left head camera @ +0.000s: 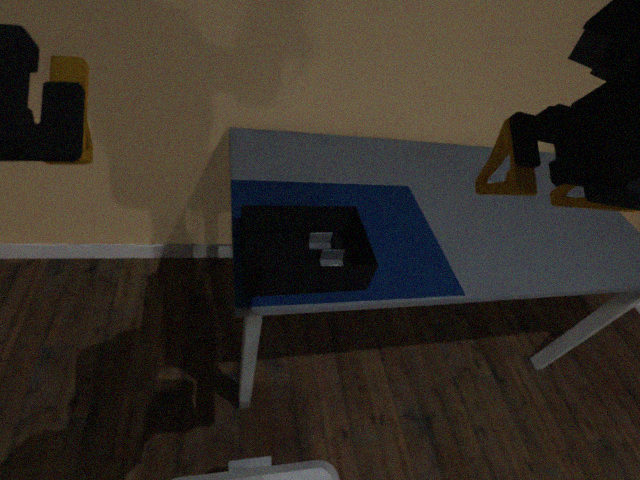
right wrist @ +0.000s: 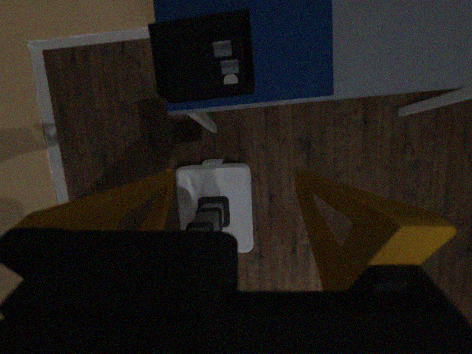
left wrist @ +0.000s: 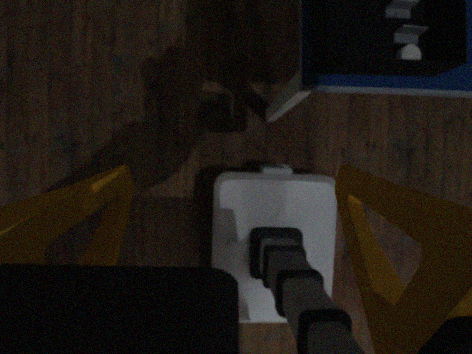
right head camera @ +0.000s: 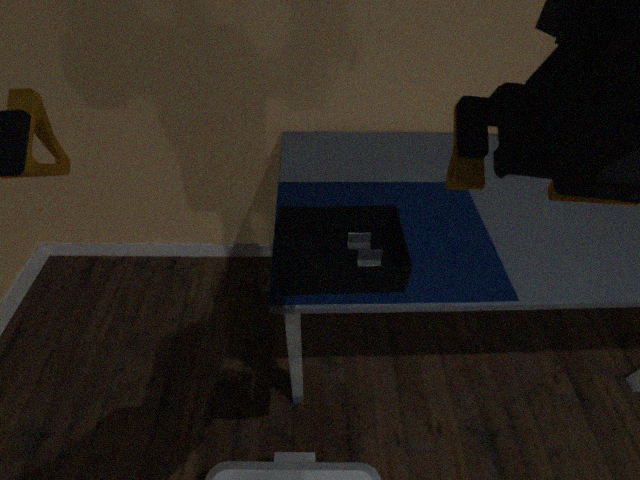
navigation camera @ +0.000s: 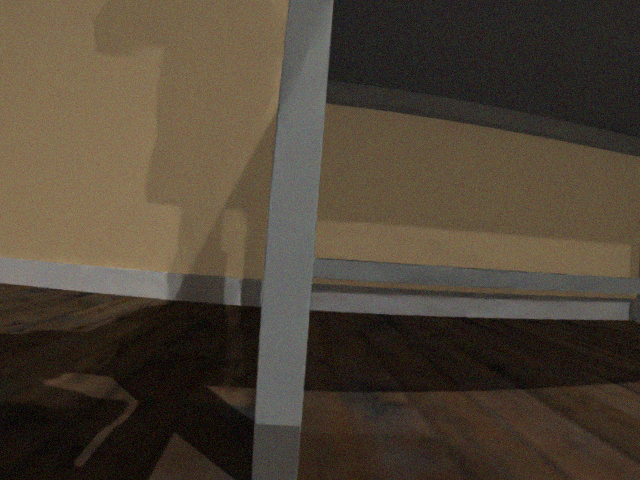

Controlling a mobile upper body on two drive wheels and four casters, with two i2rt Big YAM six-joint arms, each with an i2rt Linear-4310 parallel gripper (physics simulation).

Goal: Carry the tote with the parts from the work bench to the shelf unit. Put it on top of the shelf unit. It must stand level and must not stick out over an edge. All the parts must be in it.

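Observation:
The black tote stands on a blue mat at the left end of the work bench. In it lie two grey angled parts, one behind the other. A pale round part also shows in the wrist views. My left gripper is open, empty and left of the bench. My right gripper is open and empty, right of the tote. The shelf unit does not show.
A bench leg stands close in front in the navigation view. The wall runs behind the bench. My pale base is on the wooden floor in front of the bench, near its left front leg.

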